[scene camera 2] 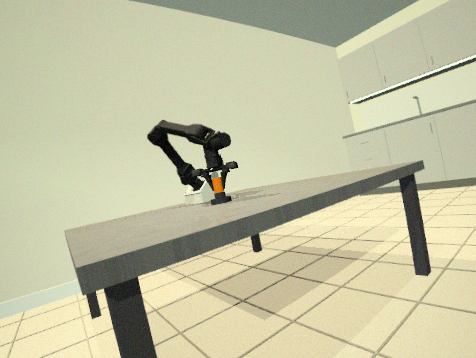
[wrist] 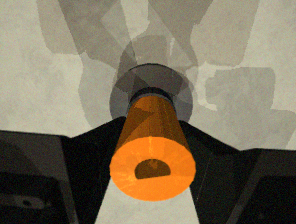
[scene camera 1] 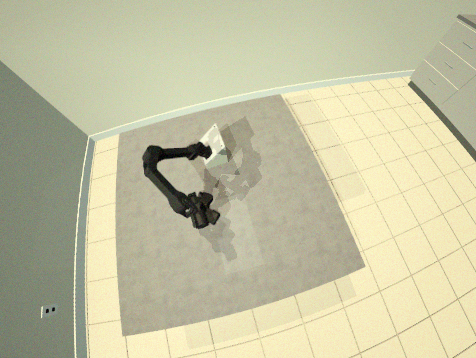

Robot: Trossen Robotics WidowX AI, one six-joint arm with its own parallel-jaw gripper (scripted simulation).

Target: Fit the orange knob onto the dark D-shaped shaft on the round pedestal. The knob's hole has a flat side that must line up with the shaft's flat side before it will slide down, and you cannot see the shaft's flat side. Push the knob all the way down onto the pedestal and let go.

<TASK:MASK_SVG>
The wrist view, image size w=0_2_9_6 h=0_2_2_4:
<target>my gripper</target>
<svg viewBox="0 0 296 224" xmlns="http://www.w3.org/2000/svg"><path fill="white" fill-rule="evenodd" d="M179 120L196 165L189 189L199 224L296 224L296 150L264 148L238 150L209 136L189 123ZM126 117L120 116L73 138L36 132L0 130L0 224L95 224L110 183L110 163Z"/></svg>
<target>orange knob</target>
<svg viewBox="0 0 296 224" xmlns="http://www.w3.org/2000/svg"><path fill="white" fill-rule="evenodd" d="M147 96L138 99L129 109L110 163L110 175L117 188L134 199L151 202L165 201L178 196L188 188L193 180L196 165L173 107L163 98Z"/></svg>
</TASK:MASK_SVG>
